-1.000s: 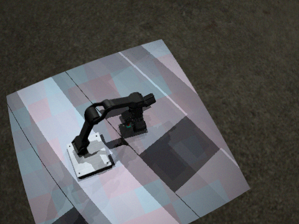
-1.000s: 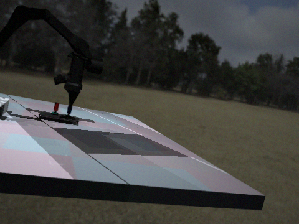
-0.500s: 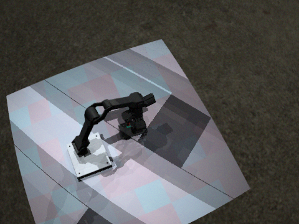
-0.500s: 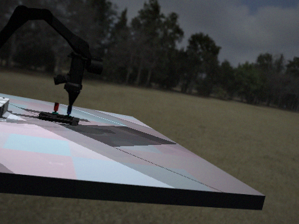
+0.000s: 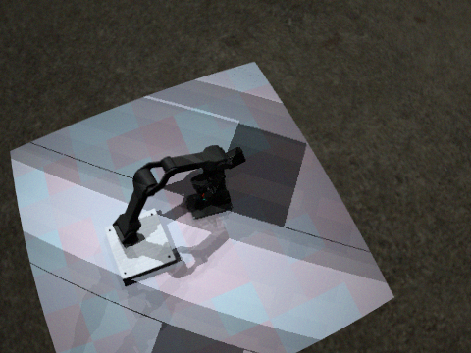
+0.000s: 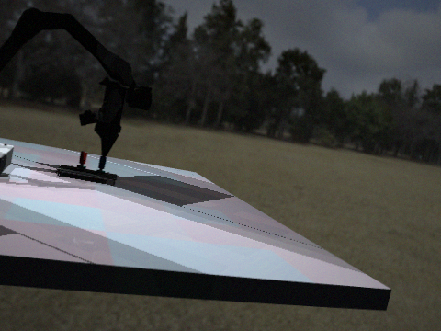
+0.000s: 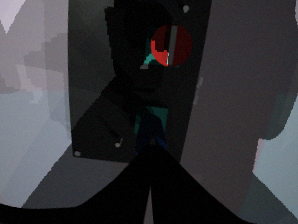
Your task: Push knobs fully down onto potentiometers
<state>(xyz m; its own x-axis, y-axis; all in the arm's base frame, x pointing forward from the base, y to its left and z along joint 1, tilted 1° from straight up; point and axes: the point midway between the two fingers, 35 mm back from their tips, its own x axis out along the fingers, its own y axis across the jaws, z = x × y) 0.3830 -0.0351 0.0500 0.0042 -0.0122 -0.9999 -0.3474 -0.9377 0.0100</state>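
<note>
My gripper tip is 10 mm above the blue knob. Round my gripper tip: red knob: 50 mm behind, 20 mm to the left, 10 mm below.
</note>
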